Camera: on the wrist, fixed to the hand. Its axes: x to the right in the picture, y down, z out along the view.
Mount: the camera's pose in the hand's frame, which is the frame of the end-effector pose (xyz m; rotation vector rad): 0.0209 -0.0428 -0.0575 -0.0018 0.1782 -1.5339
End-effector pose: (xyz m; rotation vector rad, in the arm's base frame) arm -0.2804 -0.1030 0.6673 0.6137 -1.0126 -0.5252
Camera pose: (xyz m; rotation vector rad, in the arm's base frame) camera -0.2252 -0.1345 0.6282 1.3677 -0.1873 -1.7517
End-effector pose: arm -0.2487 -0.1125 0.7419 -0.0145 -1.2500 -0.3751
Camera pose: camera -0.2024 -0.1706 0.7344 0.9975 -0.8658 -1.6399
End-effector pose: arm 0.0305 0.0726 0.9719 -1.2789 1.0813 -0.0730
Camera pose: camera 0.0242 0.0033 0.9990 -1.8482 0.0110 -1.3348
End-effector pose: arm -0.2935 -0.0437 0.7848 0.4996 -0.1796 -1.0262
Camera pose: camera -0.2945 -0.0614 0.7123 0.7174 0.4597 -2.4485
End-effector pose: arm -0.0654 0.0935 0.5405 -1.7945 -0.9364 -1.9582
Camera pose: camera -0.1394 0.0912 0.5505 0.4386 1.7159 1.7093
